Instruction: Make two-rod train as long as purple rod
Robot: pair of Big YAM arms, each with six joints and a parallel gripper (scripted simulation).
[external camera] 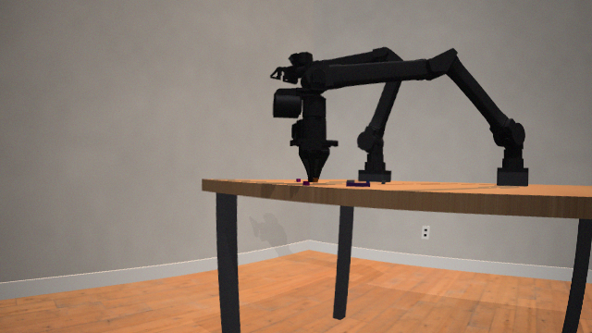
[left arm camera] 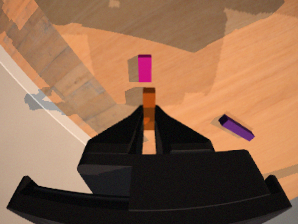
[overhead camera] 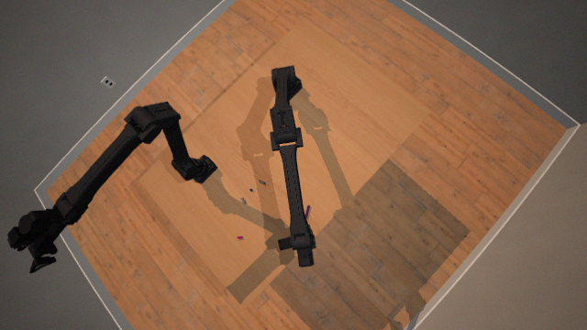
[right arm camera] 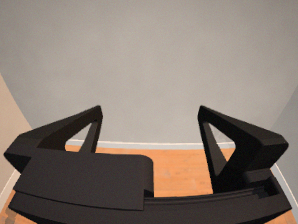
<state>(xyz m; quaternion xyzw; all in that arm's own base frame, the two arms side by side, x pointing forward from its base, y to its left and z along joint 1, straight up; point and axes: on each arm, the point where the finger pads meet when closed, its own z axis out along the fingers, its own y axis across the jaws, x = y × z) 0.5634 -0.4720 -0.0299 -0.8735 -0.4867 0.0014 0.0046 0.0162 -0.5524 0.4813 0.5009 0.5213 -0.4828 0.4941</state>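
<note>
Now: the orange rod right at my left hand. Round my left hand: blue rod (34 cm behind, 4 cm to the right, 1 cm below); then purple rod (8 cm to the left, 8 cm behind, 1 cm below); then magenta rod (23 cm to the right, 21 cm behind, 1 cm below).
</note>
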